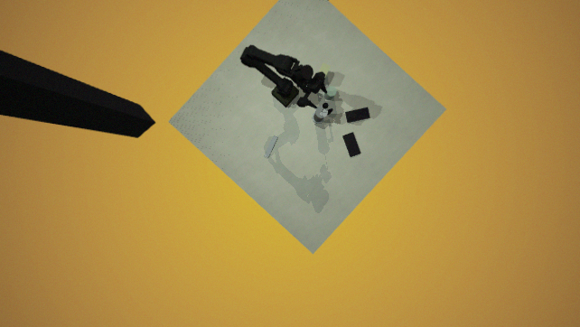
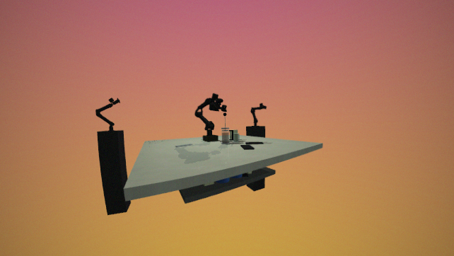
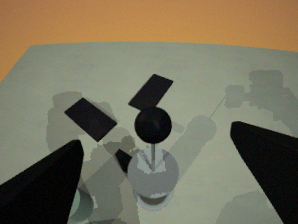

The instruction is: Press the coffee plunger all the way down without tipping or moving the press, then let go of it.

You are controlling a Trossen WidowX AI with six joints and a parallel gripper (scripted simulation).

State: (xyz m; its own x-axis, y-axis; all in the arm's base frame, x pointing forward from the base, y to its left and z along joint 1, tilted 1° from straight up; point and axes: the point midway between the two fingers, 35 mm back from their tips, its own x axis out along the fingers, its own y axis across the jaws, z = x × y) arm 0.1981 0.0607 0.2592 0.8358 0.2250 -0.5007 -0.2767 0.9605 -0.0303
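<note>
The coffee press lies 30 mm ahead of my gripper tip, 20 mm to the left of it and 170 mm below it. From my gripper tip the other things lie so: thin light strip (30 mm behind, 360 mm to the right, 290 mm below).
</note>
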